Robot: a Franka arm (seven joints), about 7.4 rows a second.
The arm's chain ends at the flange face. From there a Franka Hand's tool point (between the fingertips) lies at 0.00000 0.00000 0.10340 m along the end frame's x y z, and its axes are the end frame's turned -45 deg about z.
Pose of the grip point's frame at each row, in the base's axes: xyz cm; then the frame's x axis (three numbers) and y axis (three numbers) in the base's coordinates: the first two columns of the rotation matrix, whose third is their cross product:
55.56 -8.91 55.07 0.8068 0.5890 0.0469 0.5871 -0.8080 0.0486
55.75 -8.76 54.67 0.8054 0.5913 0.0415 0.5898 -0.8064 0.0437
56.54 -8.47 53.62 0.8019 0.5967 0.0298 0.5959 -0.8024 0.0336
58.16 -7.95 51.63 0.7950 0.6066 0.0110 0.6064 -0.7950 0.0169
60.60 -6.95 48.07 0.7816 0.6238 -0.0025 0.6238 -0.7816 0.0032
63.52 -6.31 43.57 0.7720 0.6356 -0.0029 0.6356 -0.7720 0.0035
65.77 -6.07 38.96 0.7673 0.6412 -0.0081 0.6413 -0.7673 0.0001
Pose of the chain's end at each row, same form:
54.87 -8.79 65.39 0.9856 -0.1549 0.0675 -0.1554 -0.9878 0.0012
55.14 -8.65 64.99 0.9866 -0.1521 0.0602 -0.1525 -0.9883 0.0016
56.09 -8.38 63.95 0.9884 -0.1455 0.0448 -0.1457 -0.9893 0.0027
57.96 -7.88 61.97 0.9909 -0.1332 0.0197 -0.1334 -0.9911 0.0042
60.60 -6.91 58.41 0.9938 -0.1116 0.0005 -0.1116 -0.9938 0.0040
63.52 -6.26 53.91 0.9953 -0.0964 0.0004 -0.0964 -0.9953 0.0045
65.83 -6.02 49.30 0.9960 -0.0892 -0.0057 -0.0891 -0.9960 0.0058

